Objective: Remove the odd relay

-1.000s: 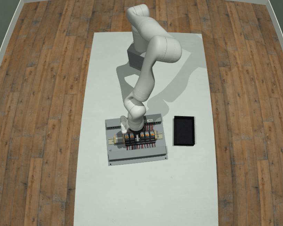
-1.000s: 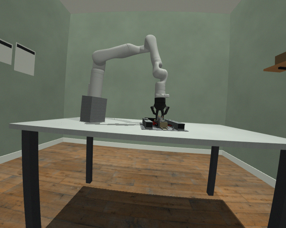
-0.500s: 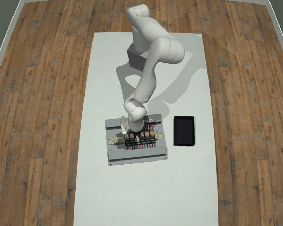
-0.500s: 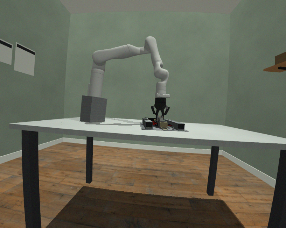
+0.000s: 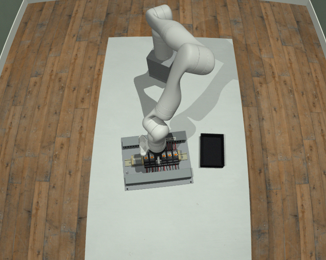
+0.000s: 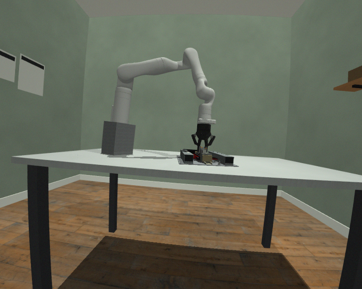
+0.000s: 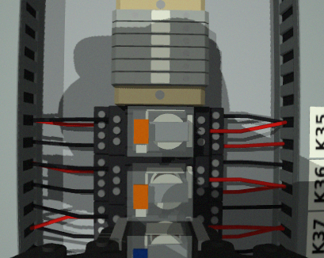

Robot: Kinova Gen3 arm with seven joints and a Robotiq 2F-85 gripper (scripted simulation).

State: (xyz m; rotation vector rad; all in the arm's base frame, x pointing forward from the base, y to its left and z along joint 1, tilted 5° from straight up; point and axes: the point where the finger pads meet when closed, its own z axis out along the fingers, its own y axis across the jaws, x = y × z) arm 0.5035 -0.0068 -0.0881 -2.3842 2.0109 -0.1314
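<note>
The blue-button relay is 1 cm below my hand. Round my hand: black parts tray 26 cm to the left, 5 cm behind, 4 cm below; then grey relay panel 3 cm below, 1 cm to the right.
</note>
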